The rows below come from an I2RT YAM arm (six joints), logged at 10 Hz.
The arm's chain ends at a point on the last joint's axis. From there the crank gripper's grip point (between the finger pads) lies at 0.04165 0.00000 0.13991 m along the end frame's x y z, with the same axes.
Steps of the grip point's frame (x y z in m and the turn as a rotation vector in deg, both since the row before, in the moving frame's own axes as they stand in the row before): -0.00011, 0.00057, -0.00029, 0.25, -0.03, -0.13; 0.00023, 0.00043, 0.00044, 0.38, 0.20, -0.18; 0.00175, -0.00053, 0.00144, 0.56, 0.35, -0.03; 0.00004, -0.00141, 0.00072, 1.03, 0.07, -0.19; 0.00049, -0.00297, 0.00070, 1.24, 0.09, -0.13; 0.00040, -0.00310, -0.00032, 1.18, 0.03, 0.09; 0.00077, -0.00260, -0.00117, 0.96, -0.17, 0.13
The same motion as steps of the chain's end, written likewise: -0.00004, 0.00127, -0.00031, 0.25, -0.03, -0.13; -0.00026, 0.00149, 0.00059, 0.38, 0.20, -0.18; 0.00090, 0.00086, 0.00170, 0.56, 0.35, -0.03; -0.00013, 0.00124, 0.00079, 1.03, 0.07, -0.19; 0.00027, 0.00015, 0.00080, 1.24, 0.09, -0.13; 0.00032, -0.00028, -0.00027, 1.18, 0.03, 0.09; 0.00118, -0.00035, -0.00127, 0.96, -0.17, 0.13
